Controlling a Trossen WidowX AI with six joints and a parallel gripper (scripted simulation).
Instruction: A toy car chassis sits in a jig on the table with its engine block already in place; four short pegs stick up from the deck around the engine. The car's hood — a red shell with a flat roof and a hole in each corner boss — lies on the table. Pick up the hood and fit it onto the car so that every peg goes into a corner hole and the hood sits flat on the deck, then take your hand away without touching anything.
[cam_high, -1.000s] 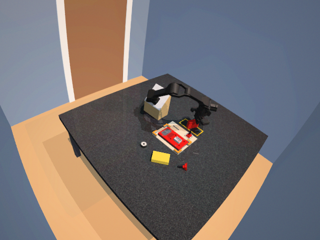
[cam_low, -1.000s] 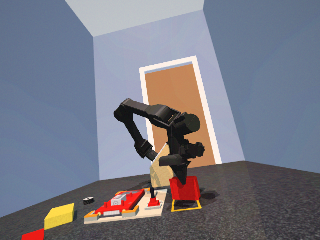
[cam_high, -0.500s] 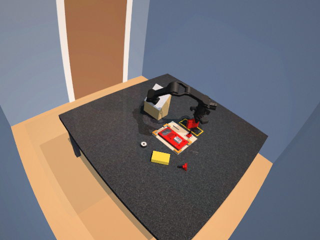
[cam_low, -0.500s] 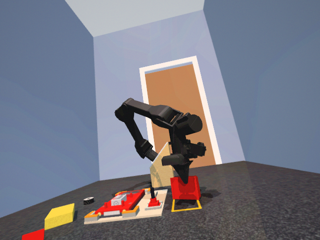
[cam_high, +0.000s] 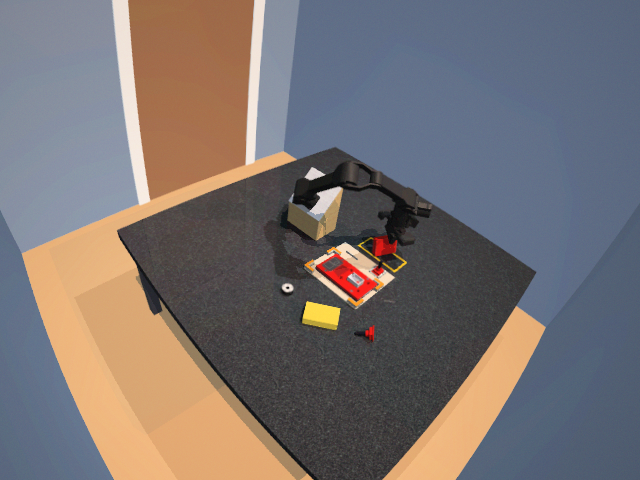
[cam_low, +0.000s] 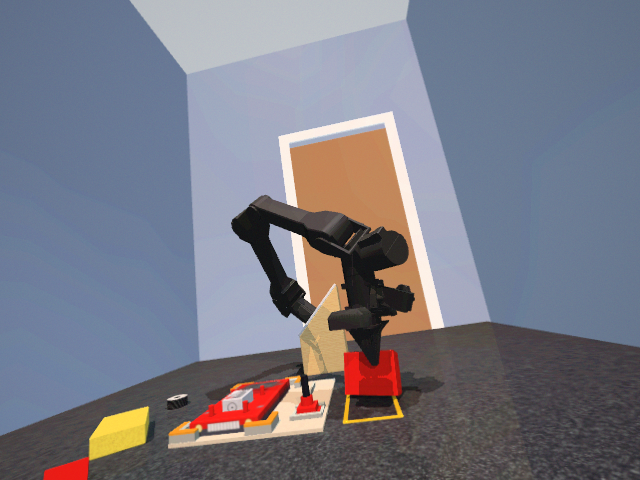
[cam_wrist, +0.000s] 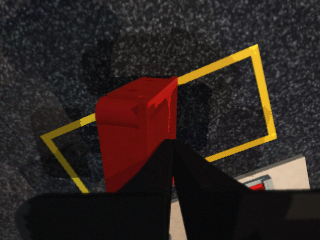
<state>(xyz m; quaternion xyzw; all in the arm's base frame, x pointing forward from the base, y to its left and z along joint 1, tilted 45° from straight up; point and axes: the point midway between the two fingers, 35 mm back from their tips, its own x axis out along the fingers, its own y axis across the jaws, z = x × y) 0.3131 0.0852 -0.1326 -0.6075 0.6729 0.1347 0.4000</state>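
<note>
Right now the red hood is 2 cm behind my gripper tip, 1 cm to the right of it and 1 cm below it. Round my gripper tip: grey engine block (3 cm ahead, 23 cm to the right, 3 cm below); yellow block (6 cm ahead, 43 cm to the right, 4 cm below); cream jig (1 cm behind, 22 cm to the right, 4 cm below).
</note>
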